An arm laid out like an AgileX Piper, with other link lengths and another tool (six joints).
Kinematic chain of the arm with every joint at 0, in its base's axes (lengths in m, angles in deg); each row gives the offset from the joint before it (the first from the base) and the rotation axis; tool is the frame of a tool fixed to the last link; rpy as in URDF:
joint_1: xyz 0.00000 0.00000 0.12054 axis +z
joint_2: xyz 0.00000 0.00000 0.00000 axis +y
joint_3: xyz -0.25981 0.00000 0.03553 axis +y
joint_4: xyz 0.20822 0.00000 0.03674 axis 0.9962 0 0.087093
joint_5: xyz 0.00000 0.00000 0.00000 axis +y
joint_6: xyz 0.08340 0.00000 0.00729 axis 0.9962 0 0.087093
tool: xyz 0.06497 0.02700 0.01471 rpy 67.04 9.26 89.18
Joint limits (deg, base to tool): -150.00..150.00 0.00..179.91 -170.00..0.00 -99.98..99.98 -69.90..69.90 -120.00..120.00
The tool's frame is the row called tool.
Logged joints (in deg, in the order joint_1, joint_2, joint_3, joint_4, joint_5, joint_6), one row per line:
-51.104, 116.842, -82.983, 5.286, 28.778, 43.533
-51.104, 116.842, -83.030, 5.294, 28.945, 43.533
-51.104, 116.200, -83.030, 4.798, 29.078, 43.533
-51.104, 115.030, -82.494, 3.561, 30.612, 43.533
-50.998, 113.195, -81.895, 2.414, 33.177, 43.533
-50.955, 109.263, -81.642, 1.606, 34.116, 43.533
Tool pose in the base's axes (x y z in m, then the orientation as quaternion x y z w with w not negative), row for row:
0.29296, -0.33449, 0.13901, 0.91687, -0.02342, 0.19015, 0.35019
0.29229, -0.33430, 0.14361, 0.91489, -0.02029, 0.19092, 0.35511
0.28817, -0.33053, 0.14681, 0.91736, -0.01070, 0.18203, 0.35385
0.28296, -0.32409, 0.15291, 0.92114, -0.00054, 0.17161, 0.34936
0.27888, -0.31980, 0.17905, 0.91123, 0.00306, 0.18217, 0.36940
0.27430, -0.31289, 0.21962, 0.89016, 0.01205, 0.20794, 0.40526
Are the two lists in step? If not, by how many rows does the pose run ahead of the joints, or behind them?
The pose runs 1 row ahead of the joints: the pose in row i belongs to the joints in row i + 1.
